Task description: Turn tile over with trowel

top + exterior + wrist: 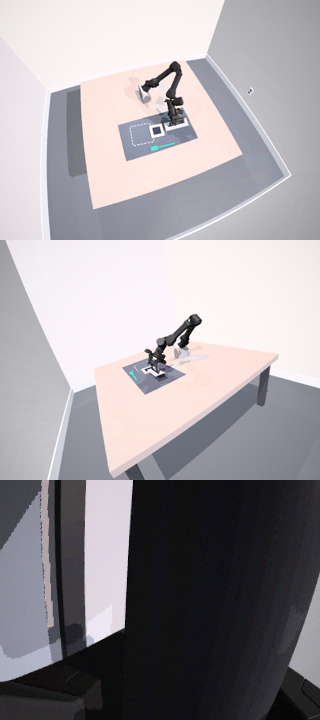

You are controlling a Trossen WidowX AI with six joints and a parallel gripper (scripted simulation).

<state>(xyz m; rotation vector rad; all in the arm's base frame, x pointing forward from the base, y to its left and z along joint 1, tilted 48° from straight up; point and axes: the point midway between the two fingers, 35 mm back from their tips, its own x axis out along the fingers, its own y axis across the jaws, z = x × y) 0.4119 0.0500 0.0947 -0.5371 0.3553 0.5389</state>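
My gripper tip is 5 cm past the tile, 14 cm to the left of it and 9 cm above it. Also, from my gripper tip: teal trowel: 10 cm ahead, 17 cm to the right, 9 cm below; mat: 4 cm behind, 14 cm to the right, 11 cm below.
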